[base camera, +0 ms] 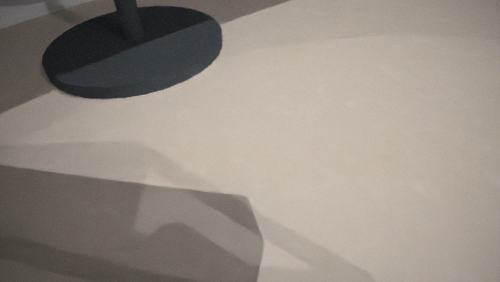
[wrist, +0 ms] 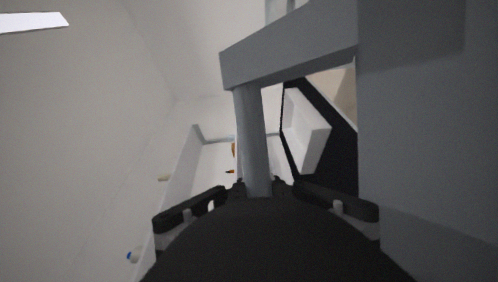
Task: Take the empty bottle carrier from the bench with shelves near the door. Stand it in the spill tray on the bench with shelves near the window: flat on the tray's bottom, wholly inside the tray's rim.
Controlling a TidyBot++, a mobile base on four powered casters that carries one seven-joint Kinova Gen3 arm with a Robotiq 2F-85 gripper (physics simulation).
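Frame: origin at the arm's base, x ahead, y left, z up, level; metres.
Seen in the pictures: gripper, between the fingertips: [wrist: 258, 180].
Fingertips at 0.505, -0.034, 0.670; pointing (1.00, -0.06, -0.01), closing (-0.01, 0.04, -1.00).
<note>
A point is followed by its place in that frame, as x, y, z.
The grey bottle carrier [wrist: 425, 125] @[0.400, -0.079, 0.584] fills the right side of the wrist view, with its handle frame reaching left across the middle. My gripper [wrist: 258, 180] @[0.505, -0.034, 0.670] is shut on the round grey bar of that handle. Behind the carrier, a white shallow tray [wrist: 316, 150] @[0.925, -0.028, 0.396], which looks like the spill tray, lies on the black top of a bench [wrist: 342, 162] @[0.808, 0.014, 0.366]. The handle and body hide part of the bench. The carrier and the tray do not show in the base camera view.
A white shelf unit [wrist: 181, 172] @[1.348, 0.057, 1.261] with small bottles and orange items stands by the bench. A dark round stool or stand base [base camera: 165, 65] @[0.655, 0.146, -0.366] is on the floor at the upper left of the base camera view. Shadows cross the floor [base camera: 350, 150] @[0.415, -0.199, -0.396] at the lower left.
</note>
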